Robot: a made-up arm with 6 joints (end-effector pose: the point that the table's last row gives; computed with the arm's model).
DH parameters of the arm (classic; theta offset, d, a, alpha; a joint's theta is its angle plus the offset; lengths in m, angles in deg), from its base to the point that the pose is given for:
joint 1: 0 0.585 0 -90
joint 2: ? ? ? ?
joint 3: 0 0 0 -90
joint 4: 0 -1.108 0 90
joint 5: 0 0.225 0 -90
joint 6: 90 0 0 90
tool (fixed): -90 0 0 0
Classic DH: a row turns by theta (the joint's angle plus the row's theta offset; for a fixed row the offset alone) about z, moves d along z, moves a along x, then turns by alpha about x.
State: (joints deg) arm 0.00 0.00 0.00 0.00 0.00 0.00
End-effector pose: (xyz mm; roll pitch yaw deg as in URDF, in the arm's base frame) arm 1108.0 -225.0 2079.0 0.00 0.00 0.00
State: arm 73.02 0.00 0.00 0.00 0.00 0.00
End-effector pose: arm 538.8 994.0 2079.0 0.00 0.00 73.02
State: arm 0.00 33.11 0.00 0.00 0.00 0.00
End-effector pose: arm 1744.2 -225.0 1231.2 0.00 33.11 0.00
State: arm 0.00 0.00 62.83 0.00 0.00 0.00
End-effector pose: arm 505.9 -225.0 3064.7 0.00 -62.83 0.00
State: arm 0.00 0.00 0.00 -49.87 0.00 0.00
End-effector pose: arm 1108.0 -145.0 1907.0 49.87 0.00 0.00
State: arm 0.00 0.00 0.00 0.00 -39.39 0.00
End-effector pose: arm 1108.0 -225.0 2079.0 0.00 39.39 0.00
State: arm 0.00 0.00 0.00 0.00 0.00 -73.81
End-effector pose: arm 1108.0 -225.0 2079.0 73.81 0.00 0.00
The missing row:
joint 2: -90 0 1.494 180
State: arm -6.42 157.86 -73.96 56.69 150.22 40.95
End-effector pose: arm -281.8 -92.6 -44.1 59.55 58.31 45.77
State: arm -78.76 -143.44 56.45 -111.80 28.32 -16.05
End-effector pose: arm -308.4 1980.8 -795.5 -45.72 7.69 127.63
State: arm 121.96 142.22 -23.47 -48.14 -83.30 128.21
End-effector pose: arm 233.1 -90.0 -707.3 117.82 -37.83 -127.52
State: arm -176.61 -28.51 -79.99 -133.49 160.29 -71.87
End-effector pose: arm 159.7 -145.7 929.3 105.97 -36.30 21.06
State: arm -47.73 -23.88 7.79 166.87 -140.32 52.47
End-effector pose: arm 371.6 -83.0 2576.3 -63.71 -7.19 140.68
